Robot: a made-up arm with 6 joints. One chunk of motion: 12 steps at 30 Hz.
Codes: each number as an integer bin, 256 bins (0 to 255) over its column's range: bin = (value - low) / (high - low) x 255, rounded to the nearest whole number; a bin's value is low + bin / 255 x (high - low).
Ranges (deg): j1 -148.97..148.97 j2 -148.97..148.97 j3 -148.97..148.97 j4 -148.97..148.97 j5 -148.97..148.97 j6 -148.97..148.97
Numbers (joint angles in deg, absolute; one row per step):
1: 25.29 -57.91 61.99 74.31 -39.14 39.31
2: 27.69 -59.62 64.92 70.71 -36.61 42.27
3: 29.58 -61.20 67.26 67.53 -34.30 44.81
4: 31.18 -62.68 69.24 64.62 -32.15 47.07
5: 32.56 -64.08 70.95 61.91 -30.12 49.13
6: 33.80 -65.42 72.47 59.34 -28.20 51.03
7: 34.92 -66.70 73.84 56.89 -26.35 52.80
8: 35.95 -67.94 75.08 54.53 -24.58 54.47
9: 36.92 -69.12 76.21 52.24 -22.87 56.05
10: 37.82 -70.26 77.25 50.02 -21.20 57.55
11: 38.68 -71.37 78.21 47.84 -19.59 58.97
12: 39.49 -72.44 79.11 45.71 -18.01 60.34
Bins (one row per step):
1: 149 78 181 191 94 161
2: 151 76 183 188 96 164
3: 153 75 185 185 98 166
4: 154 74 187 183 100 168
5: 155 73 188 180 102 170
6: 156 72 190 178 103 171
7: 157 70 191 176 105 173
8: 158 69 192 174 106 174
9: 159 68 193 172 108 175
10: 160 67 194 170 109 177
11: 161 66 194 168 111 178
12: 161 66 195 167 112 179

